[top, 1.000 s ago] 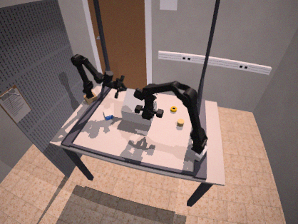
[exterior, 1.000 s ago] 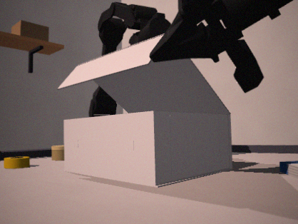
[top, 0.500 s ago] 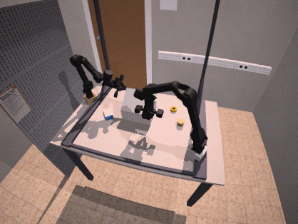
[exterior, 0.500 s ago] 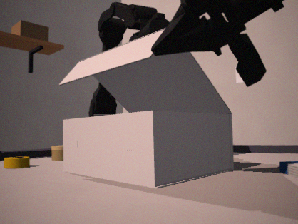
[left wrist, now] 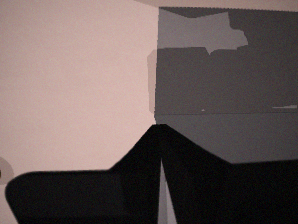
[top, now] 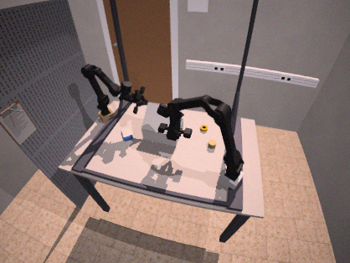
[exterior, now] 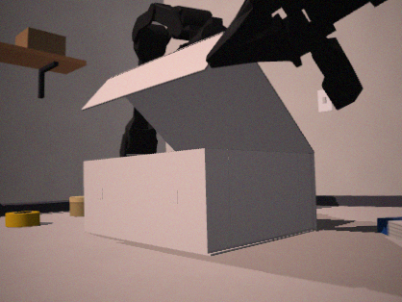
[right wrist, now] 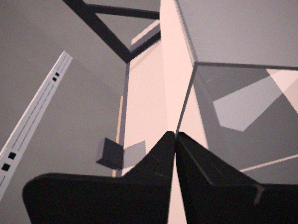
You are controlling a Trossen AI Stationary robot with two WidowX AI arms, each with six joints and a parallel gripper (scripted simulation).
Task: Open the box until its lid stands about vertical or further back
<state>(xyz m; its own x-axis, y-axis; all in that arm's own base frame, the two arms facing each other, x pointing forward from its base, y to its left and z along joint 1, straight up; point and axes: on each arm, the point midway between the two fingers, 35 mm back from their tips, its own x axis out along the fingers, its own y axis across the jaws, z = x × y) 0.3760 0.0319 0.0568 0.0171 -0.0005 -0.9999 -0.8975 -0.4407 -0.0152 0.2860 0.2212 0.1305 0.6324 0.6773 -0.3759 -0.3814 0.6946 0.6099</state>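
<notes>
My left gripper is now 270 mm past the yellow ring, 60 mm to the right of it and 110 mm above it. Also, from my left hand: tan cylinder: 150 mm behind, 180 mm to the left, 90 mm below.
</notes>
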